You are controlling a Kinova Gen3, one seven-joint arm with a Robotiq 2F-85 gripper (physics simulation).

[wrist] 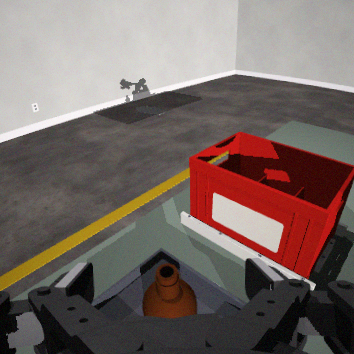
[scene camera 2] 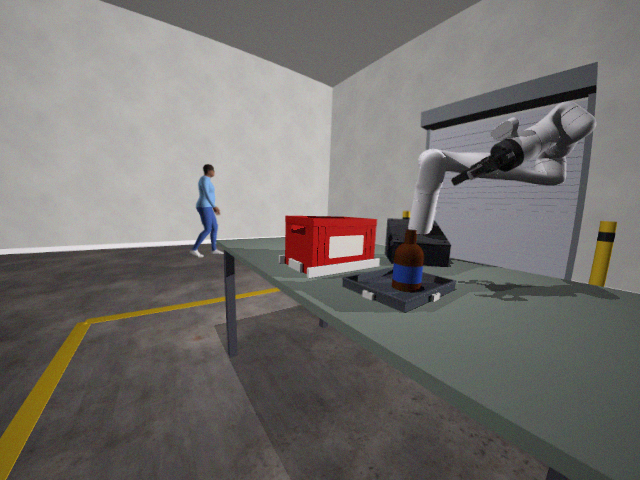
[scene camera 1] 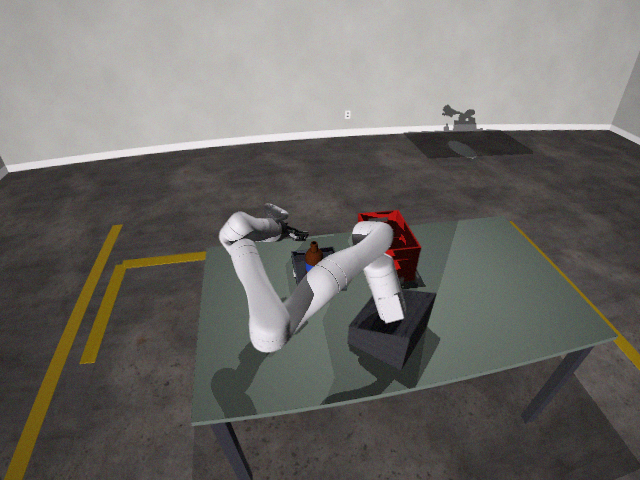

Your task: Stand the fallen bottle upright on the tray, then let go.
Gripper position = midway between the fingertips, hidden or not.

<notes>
In view: my gripper (scene camera 2: 460,179) and a brown bottle (wrist: 169,296).
My gripper is seen too in the wrist view (wrist: 169,277).
</notes>
